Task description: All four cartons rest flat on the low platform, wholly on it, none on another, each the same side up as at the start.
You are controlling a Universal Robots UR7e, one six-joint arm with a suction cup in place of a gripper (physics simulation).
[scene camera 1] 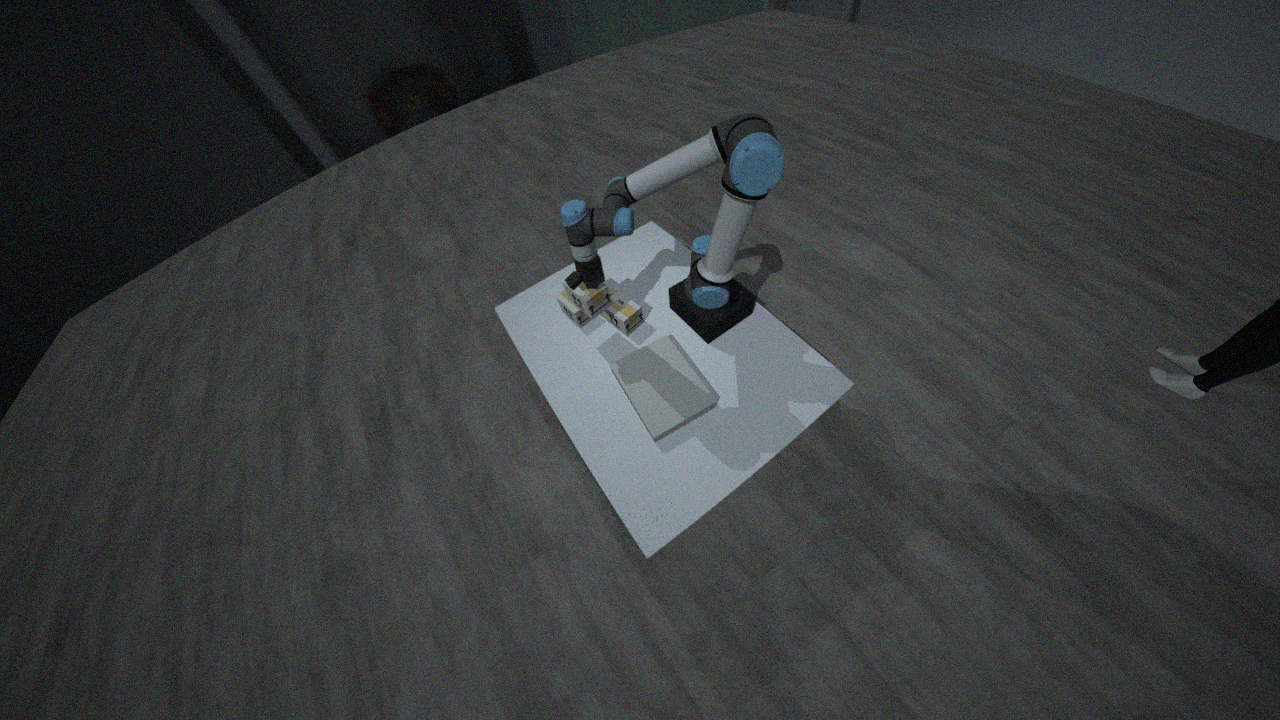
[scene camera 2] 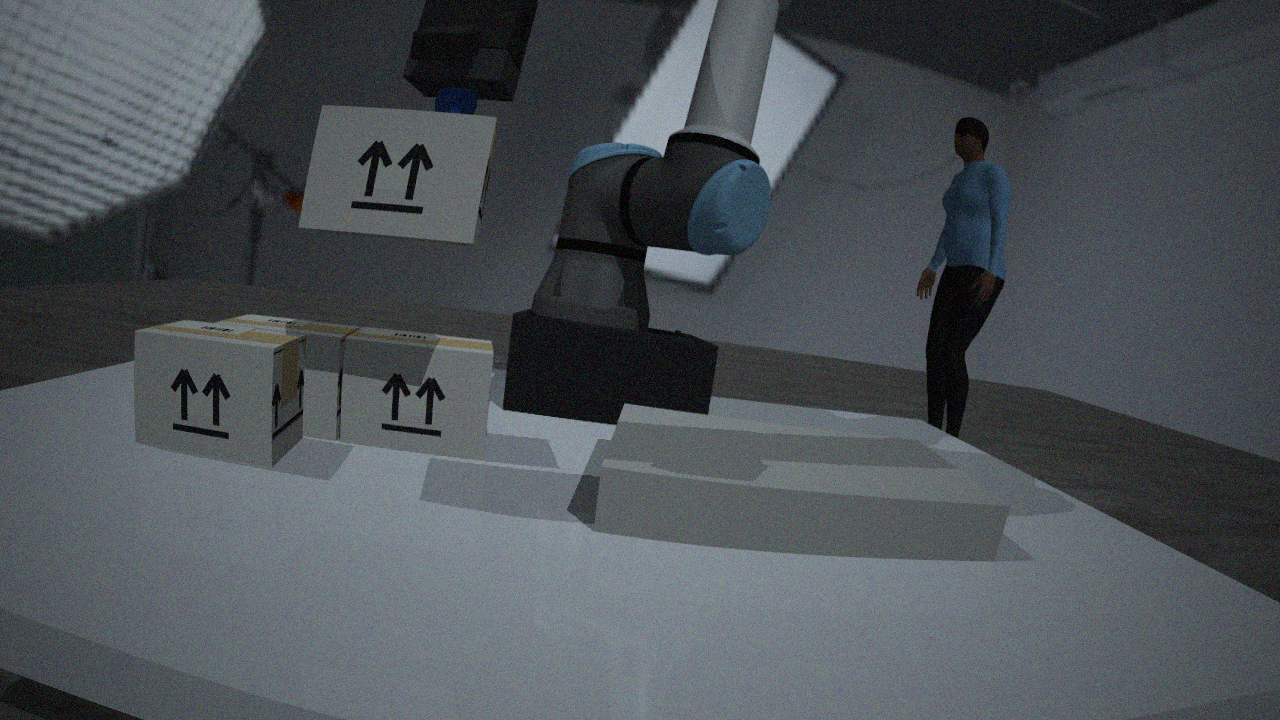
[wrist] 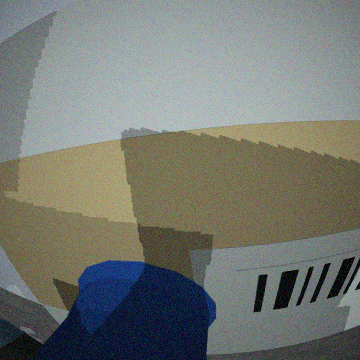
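Pixels of known places: hand, tool point: point(scene camera 1: 594, 287) point(wrist: 156, 270); arm's base, link origin: point(scene camera 2: 588, 321).
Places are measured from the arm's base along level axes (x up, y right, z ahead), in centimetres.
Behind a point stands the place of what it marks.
Observation:
My suction gripper point(scene camera 2: 456, 100) point(wrist: 145, 305) is shut on a white carton point(scene camera 1: 590, 299) @(x 16.7, y 6.0, z 41.9 cm) point(scene camera 2: 447, 179) @(x 12.1, y 8.2, z 44.2 cm) point(wrist: 240, 190) with tan tape, by its top. It hangs in the air above the other cartons, its two arrows pointing up. Three cartons stand on the table, arrows up where they show: one at the front left point(scene camera 2: 204, 394) @(x -5.6, y 26.7, z 47.9 cm), one on the right point(scene camera 1: 625, 315) @(x -1.3, y 7.6, z 30.8 cm) point(scene camera 2: 416, 398) @(x -5.8, y 11.7, z 34.4 cm), and one behind them point(scene camera 2: 322, 394) @(x -6.5, y 20.6, z 36.5 cm), partly hidden by the front left one. The low grey platform point(scene camera 1: 671, 417) @(x -5.8, y -34.5, z 38.1 cm) point(scene camera 2: 796, 519) @(x -8.0, y -19.1, z 46.0 cm) lies to the right of the cartons in scene camera 2, with no carton on it.
The white table point(scene camera 1: 640, 510) @(x -10.6, y -53.1, z 61.5 cm) point(scene camera 2: 537, 617) @(x -10.6, y -3.3, z 59.7 cm) bears the cartons and platform. The arm's black base point(scene camera 1: 711, 311) @(x -0.1, y -10.3, z 4.3 cm) point(scene camera 2: 608, 367) @(x -4.1, y -3.6, z 10.2 cm) stands behind the platform in the second scene view. A person point(scene camera 2: 973, 214) stands on the floor beyond the table.

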